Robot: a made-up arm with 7 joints. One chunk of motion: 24 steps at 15 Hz.
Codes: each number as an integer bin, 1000 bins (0 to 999) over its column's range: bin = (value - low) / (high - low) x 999, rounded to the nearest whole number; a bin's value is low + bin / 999 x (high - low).
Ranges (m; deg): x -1.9..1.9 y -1.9..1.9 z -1.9..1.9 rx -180..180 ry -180..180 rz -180..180
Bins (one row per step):
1: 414 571 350 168 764 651
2: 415 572 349 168 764 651
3: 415 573 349 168 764 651
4: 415 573 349 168 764 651
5: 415 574 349 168 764 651
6: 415 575 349 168 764 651
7: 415 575 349 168 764 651
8: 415 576 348 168 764 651
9: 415 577 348 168 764 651
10: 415 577 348 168 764 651
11: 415 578 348 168 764 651
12: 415 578 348 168 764 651
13: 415 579 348 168 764 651
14: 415 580 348 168 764 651
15: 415 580 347 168 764 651
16: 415 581 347 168 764 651
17: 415 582 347 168 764 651
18: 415 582 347 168 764 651
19: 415 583 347 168 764 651
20: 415 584 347 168 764 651
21: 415 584 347 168 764 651
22: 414 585 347 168 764 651
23: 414 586 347 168 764 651
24: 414 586 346 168 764 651
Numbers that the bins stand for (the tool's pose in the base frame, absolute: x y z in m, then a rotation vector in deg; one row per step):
1: -0.3252 0.2720 -0.5687 -119.46 95.32 54.59
2: -0.3214 0.2758 -0.5725 -119.46 95.32 54.59
3: -0.3214 0.2796 -0.5725 -119.46 95.32 54.59
4: -0.3214 0.2796 -0.5725 -119.46 95.32 54.59
5: -0.3214 0.2834 -0.5725 -119.46 95.32 54.59
6: -0.3214 0.2872 -0.5725 -119.46 95.32 54.59
7: -0.3214 0.2872 -0.5725 -119.46 95.32 54.59
8: -0.3214 0.2910 -0.5763 -119.46 95.32 54.59
9: -0.3214 0.2948 -0.5763 -119.46 95.32 54.59
10: -0.3214 0.2948 -0.5763 -119.46 95.32 54.59
11: -0.3214 0.2986 -0.5763 -119.46 95.32 54.59
12: -0.3214 0.2986 -0.5763 -119.46 95.32 54.59
13: -0.3214 0.3024 -0.5763 -119.46 95.32 54.59
14: -0.3214 0.3062 -0.5763 -119.46 95.32 54.59
15: -0.3214 0.3062 -0.5801 -119.46 95.32 54.59
16: -0.3214 0.3100 -0.5801 -119.46 95.32 54.59
17: -0.3214 0.3138 -0.5801 -119.46 95.32 54.59
18: -0.3214 0.3138 -0.5801 -119.46 95.32 54.59
19: -0.3214 0.3176 -0.5801 -119.46 95.32 54.59
20: -0.3214 0.3214 -0.5801 -119.46 95.32 54.59
21: -0.3214 0.3214 -0.5801 -119.46 95.32 54.59
22: -0.3252 0.3252 -0.5801 -119.46 95.32 54.59
23: -0.3252 0.3290 -0.5801 -119.46 95.32 54.59
24: -0.3252 0.3290 -0.5839 -119.46 95.32 54.59

